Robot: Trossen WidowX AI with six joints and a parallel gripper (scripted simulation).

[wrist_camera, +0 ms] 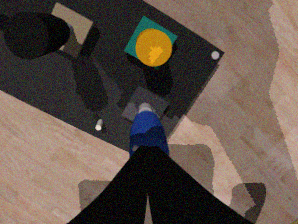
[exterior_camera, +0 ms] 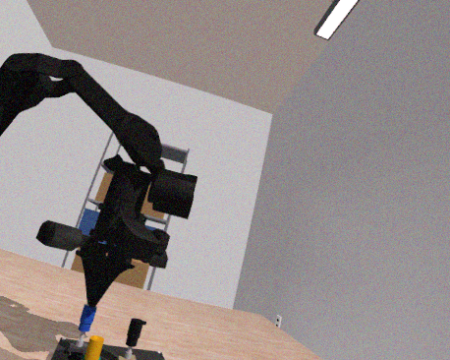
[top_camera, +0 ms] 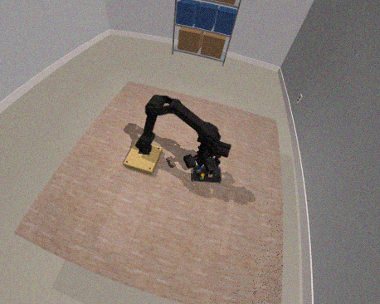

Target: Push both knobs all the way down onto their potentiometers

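Now: gripper tip 10 mm above the blue knob. Also, from my gripper tip: black knob 70 mm ahead, 20 mm to the right, 20 mm below.
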